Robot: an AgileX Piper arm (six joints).
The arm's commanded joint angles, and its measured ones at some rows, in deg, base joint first. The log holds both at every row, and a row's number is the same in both.
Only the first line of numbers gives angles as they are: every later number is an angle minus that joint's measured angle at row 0.
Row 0, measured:
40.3, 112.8, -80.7, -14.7, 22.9, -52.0
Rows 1 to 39, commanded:
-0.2, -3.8, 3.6, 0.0, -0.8, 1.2
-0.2, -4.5, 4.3, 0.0, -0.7, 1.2
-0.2, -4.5, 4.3, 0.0, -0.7, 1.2
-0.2, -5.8, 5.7, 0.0, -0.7, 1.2
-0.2, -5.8, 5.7, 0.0, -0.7, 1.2
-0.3, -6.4, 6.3, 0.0, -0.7, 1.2
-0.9, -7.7, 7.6, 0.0, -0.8, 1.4
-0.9, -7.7, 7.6, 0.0, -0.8, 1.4
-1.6, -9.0, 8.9, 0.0, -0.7, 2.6
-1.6, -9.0, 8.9, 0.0, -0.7, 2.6
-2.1, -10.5, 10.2, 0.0, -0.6, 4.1
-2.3, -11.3, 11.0, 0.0, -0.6, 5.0
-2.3, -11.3, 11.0, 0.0, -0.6, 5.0
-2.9, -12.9, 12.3, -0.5, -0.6, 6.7
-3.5, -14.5, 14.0, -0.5, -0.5, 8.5
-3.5, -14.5, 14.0, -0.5, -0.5, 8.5
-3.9, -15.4, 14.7, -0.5, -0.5, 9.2
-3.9, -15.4, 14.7, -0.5, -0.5, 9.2
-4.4, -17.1, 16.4, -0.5, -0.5, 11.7
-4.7, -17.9, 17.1, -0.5, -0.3, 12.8
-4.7, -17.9, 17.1, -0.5, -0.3, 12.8
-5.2, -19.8, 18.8, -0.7, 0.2, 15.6
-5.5, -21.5, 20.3, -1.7, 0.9, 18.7
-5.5, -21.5, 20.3, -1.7, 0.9, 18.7
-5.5, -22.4, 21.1, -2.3, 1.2, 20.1
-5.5, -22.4, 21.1, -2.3, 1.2, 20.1
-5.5, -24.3, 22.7, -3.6, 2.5, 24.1
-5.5, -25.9, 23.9, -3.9, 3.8, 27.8
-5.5, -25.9, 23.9, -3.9, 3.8, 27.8
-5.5, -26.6, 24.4, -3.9, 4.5, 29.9
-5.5, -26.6, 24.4, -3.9, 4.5, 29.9
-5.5, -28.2, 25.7, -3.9, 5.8, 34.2
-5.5, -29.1, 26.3, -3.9, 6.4, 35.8
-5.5, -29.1, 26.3, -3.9, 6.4, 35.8
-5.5, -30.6, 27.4, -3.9, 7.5, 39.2
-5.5, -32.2, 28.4, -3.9, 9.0, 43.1
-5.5, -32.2, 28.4, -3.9, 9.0, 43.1
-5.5, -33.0, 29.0, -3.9, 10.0, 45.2
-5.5, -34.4, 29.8, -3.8, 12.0, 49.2
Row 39, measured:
-5.3, -32.3, 28.6, -3.6, 9.2, 43.2
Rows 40 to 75, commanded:
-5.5, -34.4, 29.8, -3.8, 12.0, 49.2
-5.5, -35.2, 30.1, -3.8, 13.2, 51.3
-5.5, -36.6, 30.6, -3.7, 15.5, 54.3
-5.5, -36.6, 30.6, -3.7, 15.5, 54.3
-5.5, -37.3, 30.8, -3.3, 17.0, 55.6
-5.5, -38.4, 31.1, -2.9, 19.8, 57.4
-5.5, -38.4, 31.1, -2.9, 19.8, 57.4
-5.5, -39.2, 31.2, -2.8, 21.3, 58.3
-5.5, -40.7, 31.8, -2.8, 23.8, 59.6
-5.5, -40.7, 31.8, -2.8, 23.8, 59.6
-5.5, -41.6, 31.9, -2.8, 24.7, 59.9
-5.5, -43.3, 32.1, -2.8, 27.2, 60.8
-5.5, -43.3, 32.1, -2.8, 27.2, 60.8
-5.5, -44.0, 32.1, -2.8, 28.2, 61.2
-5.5, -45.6, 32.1, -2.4, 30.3, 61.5
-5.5, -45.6, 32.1, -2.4, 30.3, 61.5
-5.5, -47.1, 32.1, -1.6, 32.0, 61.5
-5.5, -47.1, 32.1, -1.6, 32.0, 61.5
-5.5, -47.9, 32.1, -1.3, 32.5, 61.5
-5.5, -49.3, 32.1, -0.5, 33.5, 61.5
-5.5, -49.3, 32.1, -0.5, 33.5, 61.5
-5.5, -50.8, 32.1, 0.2, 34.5, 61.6
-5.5, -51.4, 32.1, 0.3, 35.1, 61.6
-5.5, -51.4, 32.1, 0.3, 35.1, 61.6
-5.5, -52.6, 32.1, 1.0, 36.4, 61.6
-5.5, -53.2, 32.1, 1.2, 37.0, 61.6
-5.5, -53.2, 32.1, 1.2, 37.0, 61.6
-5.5, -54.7, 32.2, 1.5, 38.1, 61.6
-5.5, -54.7, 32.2, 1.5, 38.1, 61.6
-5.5, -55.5, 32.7, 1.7, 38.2, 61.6
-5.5, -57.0, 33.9, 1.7, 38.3, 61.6
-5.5, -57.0, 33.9, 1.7, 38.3, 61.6
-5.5, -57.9, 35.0, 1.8, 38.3, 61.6
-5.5, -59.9, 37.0, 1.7, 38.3, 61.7
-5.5, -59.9, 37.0, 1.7, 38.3, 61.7
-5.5, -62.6, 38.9, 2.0, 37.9, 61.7
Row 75, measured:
-5.3, -59.6, 36.5, 1.6, 37.5, 61.2
